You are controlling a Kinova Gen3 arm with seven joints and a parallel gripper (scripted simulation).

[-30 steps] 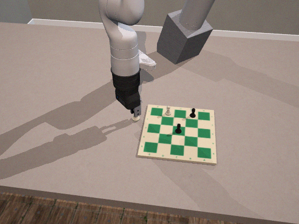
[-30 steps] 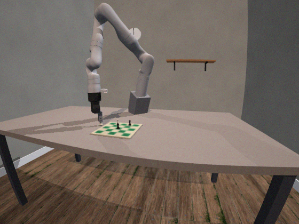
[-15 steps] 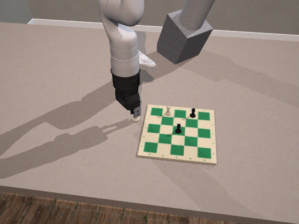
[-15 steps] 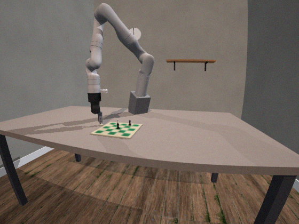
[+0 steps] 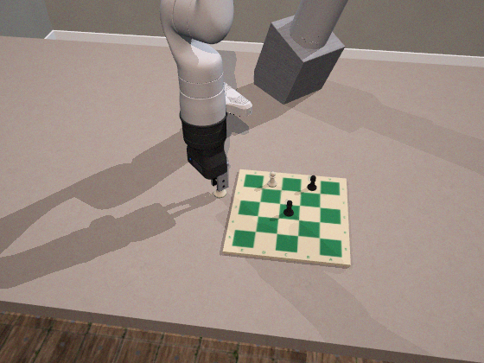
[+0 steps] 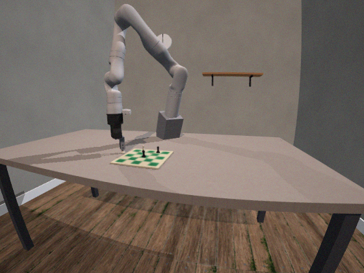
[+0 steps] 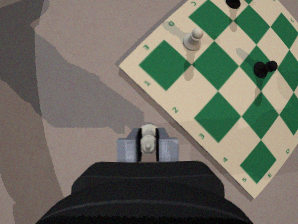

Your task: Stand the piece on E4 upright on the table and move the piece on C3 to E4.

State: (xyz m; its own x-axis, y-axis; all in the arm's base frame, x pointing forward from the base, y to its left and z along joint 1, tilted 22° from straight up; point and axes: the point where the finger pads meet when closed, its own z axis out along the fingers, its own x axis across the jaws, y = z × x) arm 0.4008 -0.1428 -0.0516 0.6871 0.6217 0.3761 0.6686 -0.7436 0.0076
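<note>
My gripper is now 14 cm to the right of the chessboard, 4 cm short of it and 4 cm above it. Round my hand: white pawn 10 cm to the left, 3 cm behind, 2 cm below.
</note>
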